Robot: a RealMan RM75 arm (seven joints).
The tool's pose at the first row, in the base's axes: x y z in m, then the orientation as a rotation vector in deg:
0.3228, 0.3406, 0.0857, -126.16, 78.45, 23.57
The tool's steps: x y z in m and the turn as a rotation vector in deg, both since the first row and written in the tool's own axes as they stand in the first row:
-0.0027, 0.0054, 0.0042, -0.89, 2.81, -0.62
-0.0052, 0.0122, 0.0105, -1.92, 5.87, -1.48
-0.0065, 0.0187, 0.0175, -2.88, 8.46, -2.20
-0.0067, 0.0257, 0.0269, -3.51, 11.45, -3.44
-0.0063, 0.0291, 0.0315, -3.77, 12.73, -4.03
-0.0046, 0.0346, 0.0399, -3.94, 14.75, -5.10
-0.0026, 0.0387, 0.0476, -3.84, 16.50, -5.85
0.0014, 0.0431, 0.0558, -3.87, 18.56, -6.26
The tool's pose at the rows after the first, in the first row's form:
0.3168, 0.3430, 0.0822, -128.62, 79.26, 21.06
0.3097, 0.3460, 0.0765, -131.42, 79.90, 18.23
0.3034, 0.3486, 0.0697, -133.84, 80.43, 15.85
0.2971, 0.3515, 0.0602, -136.43, 80.46, 12.53
0.2943, 0.3526, 0.0553, -137.55, 80.38, 11.05
0.2902, 0.3541, 0.0461, -139.17, 80.04, 8.47
0.2876, 0.3555, 0.0377, -140.23, 79.93, 6.09
0.2855, 0.3556, 0.0278, -141.32, 80.38, 3.55

